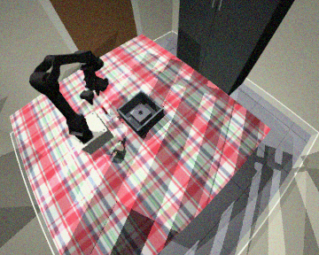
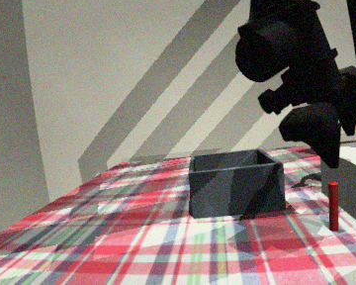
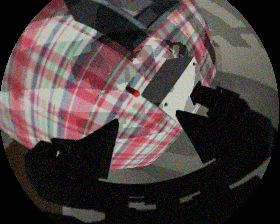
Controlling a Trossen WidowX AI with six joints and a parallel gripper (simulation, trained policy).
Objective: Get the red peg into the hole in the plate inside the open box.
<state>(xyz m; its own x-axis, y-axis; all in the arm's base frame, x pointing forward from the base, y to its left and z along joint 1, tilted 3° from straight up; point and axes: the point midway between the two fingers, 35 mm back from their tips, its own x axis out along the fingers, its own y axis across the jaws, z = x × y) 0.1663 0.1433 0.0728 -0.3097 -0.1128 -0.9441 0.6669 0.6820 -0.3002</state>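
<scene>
My gripper tip is now 10 mm short of the red peg, 20 mm to the left of it and 100 mm above it. Round my gripper tip: dark grey box (160 mm ahead, 200 mm to the right, 110 mm below).
</scene>
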